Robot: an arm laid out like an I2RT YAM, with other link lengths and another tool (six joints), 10 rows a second.
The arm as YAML. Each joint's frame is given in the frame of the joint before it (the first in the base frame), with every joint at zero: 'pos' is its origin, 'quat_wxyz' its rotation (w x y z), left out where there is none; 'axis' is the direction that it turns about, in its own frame. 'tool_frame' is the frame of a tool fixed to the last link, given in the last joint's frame.
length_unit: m
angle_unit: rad
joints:
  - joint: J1
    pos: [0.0, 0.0, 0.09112]
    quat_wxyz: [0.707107, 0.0, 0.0, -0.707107]
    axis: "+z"
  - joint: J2
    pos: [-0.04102, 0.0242, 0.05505]
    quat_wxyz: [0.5, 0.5, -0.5, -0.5]
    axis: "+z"
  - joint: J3
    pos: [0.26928, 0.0, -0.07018]
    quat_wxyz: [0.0, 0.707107, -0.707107, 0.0]
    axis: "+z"
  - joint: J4
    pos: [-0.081, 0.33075, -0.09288]
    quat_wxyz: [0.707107, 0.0, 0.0, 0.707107]
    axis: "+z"
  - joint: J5
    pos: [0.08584, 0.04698, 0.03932]
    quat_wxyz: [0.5, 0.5, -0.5, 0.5]
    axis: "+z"
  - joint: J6
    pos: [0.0, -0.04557, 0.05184]
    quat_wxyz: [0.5, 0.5, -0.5, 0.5]
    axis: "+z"
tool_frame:
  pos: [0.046, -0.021, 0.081]
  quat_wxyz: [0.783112, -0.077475, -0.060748, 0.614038]
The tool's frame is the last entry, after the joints.
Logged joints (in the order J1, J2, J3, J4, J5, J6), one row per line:
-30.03 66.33 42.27 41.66 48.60 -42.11
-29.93 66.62 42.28 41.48 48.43 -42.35
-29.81 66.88 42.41 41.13 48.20 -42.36
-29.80 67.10 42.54 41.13 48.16 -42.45
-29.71 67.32 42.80 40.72 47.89 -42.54
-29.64 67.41 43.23 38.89 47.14 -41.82
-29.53 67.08 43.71 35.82 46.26 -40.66
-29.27 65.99 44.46 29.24 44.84 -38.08
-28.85 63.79 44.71 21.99 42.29 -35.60
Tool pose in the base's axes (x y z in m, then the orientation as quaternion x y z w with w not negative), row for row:
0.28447 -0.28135 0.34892 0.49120 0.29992 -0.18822 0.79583
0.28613 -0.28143 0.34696 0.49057 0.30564 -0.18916 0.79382
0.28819 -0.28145 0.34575 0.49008 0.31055 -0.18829 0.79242
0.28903 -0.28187 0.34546 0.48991 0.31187 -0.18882 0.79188
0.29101 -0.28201 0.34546 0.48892 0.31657 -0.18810 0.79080
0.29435 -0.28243 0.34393 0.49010 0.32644 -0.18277 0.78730
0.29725 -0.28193 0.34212 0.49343 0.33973 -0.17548 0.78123
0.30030 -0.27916 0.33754 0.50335 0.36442 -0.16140 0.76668
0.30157 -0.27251 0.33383 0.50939 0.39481 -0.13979 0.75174
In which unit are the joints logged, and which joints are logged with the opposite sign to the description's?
The joints are logged in degrees. Opposite sign: none.
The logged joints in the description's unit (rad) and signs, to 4 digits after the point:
-0.5241 1.1577 0.7378 0.7271 0.8482 -0.7350
-0.5224 1.1627 0.7379 0.7240 0.8453 -0.7391
-0.5203 1.1673 0.7402 0.7179 0.8412 -0.7393
-0.5201 1.1711 0.7425 0.7179 0.8406 -0.7409
-0.5185 1.1750 0.7470 0.7107 0.8358 -0.7425
-0.5173 1.1765 0.7545 0.6788 0.8227 -0.7299
-0.5154 1.1708 0.7629 0.6252 0.8074 -0.7097
-0.5109 1.1517 0.7760 0.5103 0.7826 -0.6646
-0.5035 1.1133 0.7803 0.3838 0.7381 -0.6213

